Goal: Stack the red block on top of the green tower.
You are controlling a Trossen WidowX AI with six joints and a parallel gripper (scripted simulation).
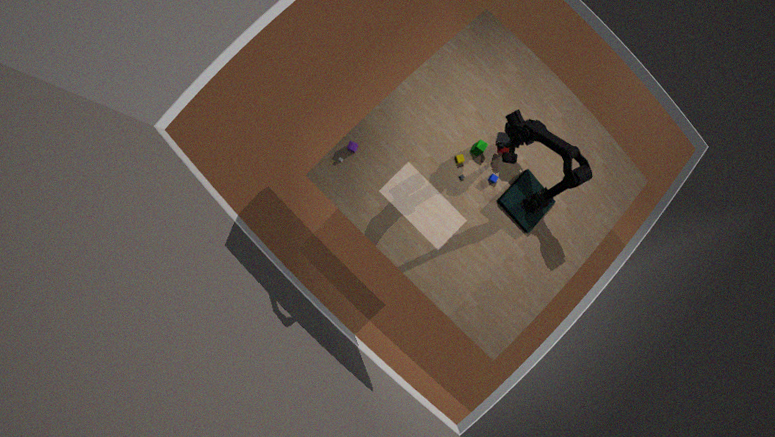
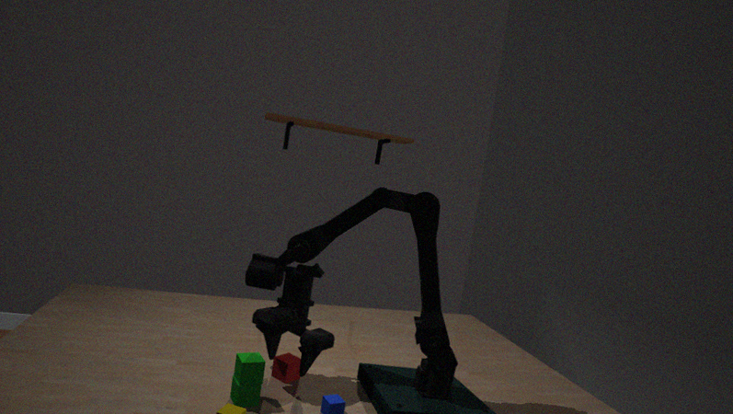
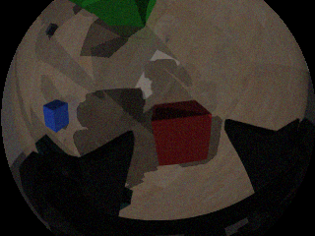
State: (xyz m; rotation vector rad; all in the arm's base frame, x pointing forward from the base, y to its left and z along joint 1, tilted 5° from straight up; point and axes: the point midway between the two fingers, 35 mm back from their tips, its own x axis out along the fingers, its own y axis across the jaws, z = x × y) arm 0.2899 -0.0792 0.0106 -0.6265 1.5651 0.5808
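Right now my gripper tip is right at the red block. Also, from my gripper tip: blue block: 9 cm behind, 14 cm to the left, 1 cm below; then purple block: 44 cm ahead, 57 cm to the left; then yellow block: 9 cm ahead, 21 cm to the left.
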